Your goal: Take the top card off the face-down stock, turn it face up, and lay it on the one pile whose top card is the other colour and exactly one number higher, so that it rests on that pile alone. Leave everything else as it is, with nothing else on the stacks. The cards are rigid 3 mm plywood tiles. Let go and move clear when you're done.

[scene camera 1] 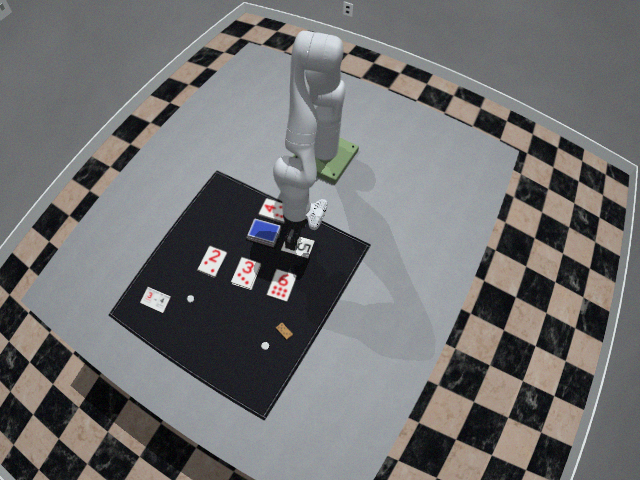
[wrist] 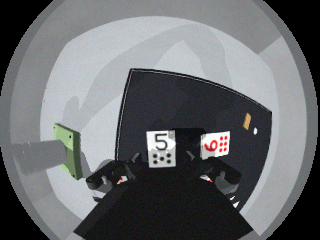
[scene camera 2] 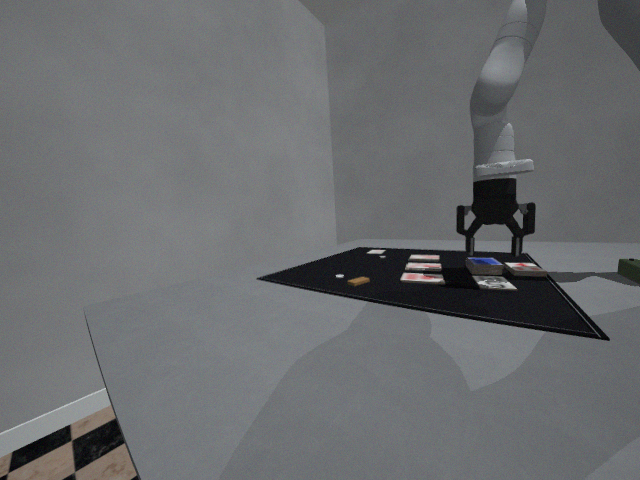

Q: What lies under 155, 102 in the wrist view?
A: A black mat.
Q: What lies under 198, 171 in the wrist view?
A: My gripper.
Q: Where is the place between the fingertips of my gripper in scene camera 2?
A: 492, 255
